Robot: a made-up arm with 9 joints. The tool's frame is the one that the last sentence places. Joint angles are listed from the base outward.
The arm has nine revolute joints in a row. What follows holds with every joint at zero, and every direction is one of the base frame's.
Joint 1 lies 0.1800 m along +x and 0.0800 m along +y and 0.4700 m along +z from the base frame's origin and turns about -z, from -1.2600 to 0.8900 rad.
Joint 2 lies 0.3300 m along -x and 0.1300 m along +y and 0.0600 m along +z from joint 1 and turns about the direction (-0.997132, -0.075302, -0.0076), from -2.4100 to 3.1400 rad.
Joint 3 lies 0.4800 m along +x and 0.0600 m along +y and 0.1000 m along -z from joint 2 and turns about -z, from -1.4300 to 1.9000 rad.
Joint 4 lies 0.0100 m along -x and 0.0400 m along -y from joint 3 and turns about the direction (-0.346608, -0.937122, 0.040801), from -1.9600 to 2.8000 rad.
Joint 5 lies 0.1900 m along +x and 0.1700 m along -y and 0.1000 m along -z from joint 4 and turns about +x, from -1.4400 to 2.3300 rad.
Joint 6 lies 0.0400 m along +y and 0.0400 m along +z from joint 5 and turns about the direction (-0.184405, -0.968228, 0.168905), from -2.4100 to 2.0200 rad.
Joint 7 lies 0.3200 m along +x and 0.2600 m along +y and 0.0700 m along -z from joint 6 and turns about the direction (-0.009, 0.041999, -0.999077), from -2.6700 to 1.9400 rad.
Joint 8 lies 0.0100 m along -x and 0.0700 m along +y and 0.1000 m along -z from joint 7 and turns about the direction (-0.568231, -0.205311, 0.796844), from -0.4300 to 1.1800 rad.
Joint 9 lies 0.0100 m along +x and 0.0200 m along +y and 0.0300 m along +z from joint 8 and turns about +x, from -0.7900 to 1.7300 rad.
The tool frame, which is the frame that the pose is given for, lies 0.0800 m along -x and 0.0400 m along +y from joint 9; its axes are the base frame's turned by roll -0.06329, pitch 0.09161 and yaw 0.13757 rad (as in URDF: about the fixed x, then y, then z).
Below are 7 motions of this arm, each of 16 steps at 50 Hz.
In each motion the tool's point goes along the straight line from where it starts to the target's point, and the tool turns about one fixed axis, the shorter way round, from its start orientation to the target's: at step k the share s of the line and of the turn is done. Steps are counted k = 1, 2, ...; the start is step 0. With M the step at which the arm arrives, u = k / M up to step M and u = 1 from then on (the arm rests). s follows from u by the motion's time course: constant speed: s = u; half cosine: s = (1 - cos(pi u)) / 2; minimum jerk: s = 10 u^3 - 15 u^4 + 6 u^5.
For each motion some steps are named. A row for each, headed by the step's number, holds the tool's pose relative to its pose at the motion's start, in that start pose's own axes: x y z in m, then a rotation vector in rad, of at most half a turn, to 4 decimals.
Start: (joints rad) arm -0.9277 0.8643 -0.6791 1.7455 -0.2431 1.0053 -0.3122 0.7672 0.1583
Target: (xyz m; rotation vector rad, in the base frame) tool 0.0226 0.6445 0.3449 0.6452 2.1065 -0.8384
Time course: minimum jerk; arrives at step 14
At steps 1, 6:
1: -0.0002 0.0007 0.0005 0.0014 0.0000 0.0001
6: -0.0182 0.0749 0.0512 0.1522 -0.0011 0.0093

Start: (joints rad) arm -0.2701 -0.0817 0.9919 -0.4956 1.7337 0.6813 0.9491 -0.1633 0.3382
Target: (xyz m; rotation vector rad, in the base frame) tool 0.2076 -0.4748 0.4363 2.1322 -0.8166 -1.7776
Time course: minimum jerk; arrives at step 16
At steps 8, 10, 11, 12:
8: -0.0243 0.0452 0.1063 0.0483 0.0906 0.2094
10: -0.0352 0.0655 0.1542 0.0700 0.1313 0.3036
11: -0.0398 0.0741 0.1744 0.0792 0.1485 0.3435
12: -0.0435 0.0811 0.1907 0.0866 0.1624 0.3755

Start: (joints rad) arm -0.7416 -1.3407 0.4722 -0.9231 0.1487 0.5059 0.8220 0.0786 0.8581
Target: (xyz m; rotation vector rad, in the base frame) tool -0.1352 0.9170 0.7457 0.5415 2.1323 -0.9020
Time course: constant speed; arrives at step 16
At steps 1, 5, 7, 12, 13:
1: -0.0152 -0.0199 -0.0087 -0.0233 0.0000 -0.0473
5: -0.0762 -0.0995 -0.0437 -0.1166 0.0002 -0.2367
7: -0.1067 -0.1393 -0.0612 -0.1633 0.0003 -0.3314
12: -0.1829 -0.2388 -0.1049 -0.2799 0.0005 -0.5682
13: -0.1981 -0.2587 -0.1136 -0.3032 0.0006 -0.6155

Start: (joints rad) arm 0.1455 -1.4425 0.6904 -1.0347 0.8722 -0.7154 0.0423 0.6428 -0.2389
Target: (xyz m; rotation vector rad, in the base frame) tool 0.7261 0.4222 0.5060 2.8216 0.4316 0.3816
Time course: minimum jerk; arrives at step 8
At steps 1, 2, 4, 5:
1: 0.0002 0.0004 -0.0001 -0.0006 0.0004 -0.0003
2: 0.0016 0.0028 -0.0006 -0.0036 0.0026 -0.0018
4: 0.0078 0.0134 -0.0031 -0.0175 0.0127 -0.0089
5: 0.0113 0.0194 -0.0045 -0.0254 0.0185 -0.0129

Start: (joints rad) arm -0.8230 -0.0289 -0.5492 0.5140 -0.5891 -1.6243 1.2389 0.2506 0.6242
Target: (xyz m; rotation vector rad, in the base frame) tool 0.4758 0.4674 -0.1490 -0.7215 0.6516 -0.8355
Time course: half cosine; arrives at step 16
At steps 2, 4, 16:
2: 0.0099 -0.0057 -0.0064 -0.0119 0.0169 -0.0150
4: 0.0380 -0.0220 -0.0247 -0.0456 0.0649 -0.0578
16: 0.2594 -0.1502 -0.1684 -0.3117 0.4433 -0.3944

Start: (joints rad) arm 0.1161 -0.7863 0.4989 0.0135 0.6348 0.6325 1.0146 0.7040 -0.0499
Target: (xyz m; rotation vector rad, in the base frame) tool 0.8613 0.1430 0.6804 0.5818 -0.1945 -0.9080
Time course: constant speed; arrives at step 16
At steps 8, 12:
8: -0.0779 0.0542 0.0326 -0.0083 -0.1188 0.1517
12: -0.1168 0.0812 0.0489 -0.0124 -0.1782 0.2275

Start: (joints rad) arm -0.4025 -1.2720 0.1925 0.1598 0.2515 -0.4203 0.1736 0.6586 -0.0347
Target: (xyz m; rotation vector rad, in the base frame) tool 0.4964 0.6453 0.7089 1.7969 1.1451 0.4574
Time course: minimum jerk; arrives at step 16
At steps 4, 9, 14, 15, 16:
4: -0.0047 0.0084 0.0105 0.1031 0.0276 -0.0359
9: -0.0282 0.0498 0.0625 0.6136 0.1641 -0.2138
14: -0.0451 0.0795 0.0999 0.9801 0.2621 -0.3415
15: -0.0458 0.0806 0.1013 0.9939 0.2658 -0.3463
16: -0.0459 0.0808 0.1015 0.9961 0.2663 -0.3471

